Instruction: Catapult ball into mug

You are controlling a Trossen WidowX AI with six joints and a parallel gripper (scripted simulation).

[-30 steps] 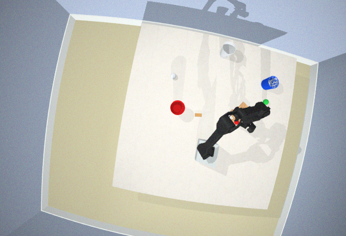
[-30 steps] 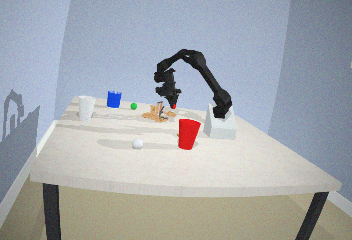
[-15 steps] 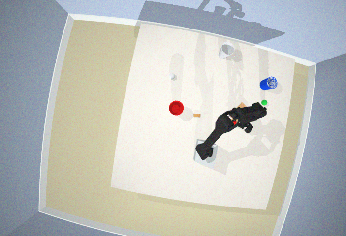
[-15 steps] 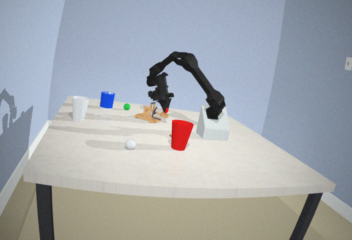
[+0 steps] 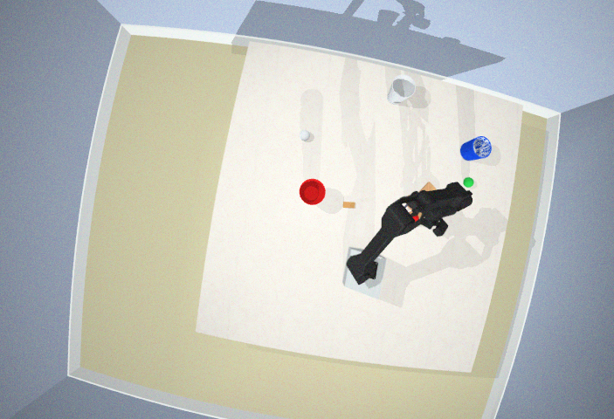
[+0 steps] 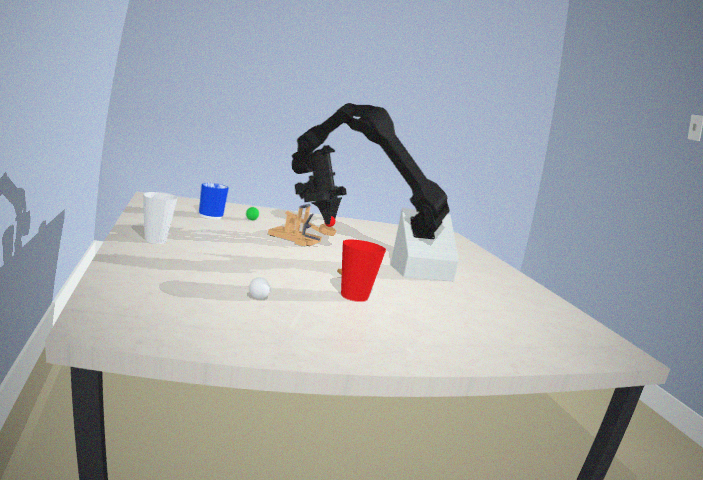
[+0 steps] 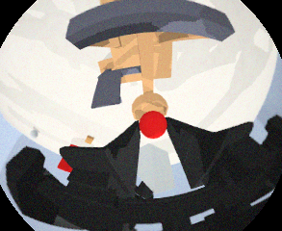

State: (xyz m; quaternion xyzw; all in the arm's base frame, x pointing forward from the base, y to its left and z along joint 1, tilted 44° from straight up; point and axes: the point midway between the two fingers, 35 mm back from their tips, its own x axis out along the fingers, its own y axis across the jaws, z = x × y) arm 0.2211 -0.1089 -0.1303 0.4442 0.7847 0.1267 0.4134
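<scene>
My gripper tip is 10 mm below the red ball. The rest, counted from my gripper tip: small tan block 250 mm to the left, 70 mm below, 20 mm ahead; then catapult 60 mm ahead, 20 mm to the right, 20 mm below; then green ball 250 mm to the right, 190 mm ahead, 50 mm below.
</scene>
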